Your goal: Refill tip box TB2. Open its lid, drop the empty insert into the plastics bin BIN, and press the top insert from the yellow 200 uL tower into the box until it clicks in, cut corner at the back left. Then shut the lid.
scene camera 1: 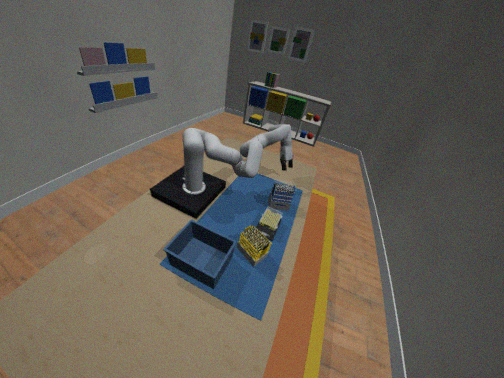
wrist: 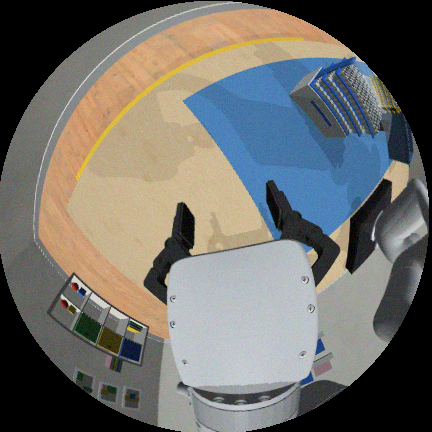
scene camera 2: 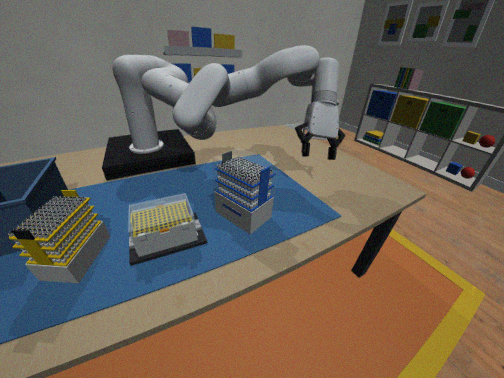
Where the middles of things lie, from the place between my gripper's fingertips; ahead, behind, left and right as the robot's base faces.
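From my hand, the tip box lid [scene camera 2: 147,217] is 12 cm ahead, 45 cm to the right and 3 cm below. From my hand, the dark blue bin [scene camera 2: 36,182] is 80 cm to the right and 4 cm below. For the blue-trimmed insert tower [scene camera 2: 244,182], my hand is 9 cm short of it, 26 cm to the left of it and 2 cm above it.
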